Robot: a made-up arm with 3 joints.
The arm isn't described. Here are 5 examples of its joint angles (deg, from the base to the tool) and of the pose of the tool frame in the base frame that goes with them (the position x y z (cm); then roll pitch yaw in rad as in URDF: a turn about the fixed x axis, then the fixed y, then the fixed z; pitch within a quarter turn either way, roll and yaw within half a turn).
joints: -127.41 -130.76 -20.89
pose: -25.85 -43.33 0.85 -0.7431 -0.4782 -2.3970
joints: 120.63 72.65 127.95
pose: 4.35 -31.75 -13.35 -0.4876 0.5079 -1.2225
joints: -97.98 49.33 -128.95
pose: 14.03 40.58 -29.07 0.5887 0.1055 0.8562
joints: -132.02 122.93 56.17
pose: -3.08 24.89 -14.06 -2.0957 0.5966 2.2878
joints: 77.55 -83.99 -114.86
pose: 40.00 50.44 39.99 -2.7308 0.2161 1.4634
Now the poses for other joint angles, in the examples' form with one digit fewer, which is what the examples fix.
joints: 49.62 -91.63 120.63
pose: 24.6 31.4 -23.4 -0.510 0.704 1.608
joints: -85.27 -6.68 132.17
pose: 53.2 10.4 16.3 2.488 0.010 -0.116
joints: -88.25 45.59 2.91
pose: 50.6 13.5 -13.2 -1.600 -0.022 0.795
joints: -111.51 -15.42 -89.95
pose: 53.9 -16.8 -29.7 -0.364 -0.098 -0.251
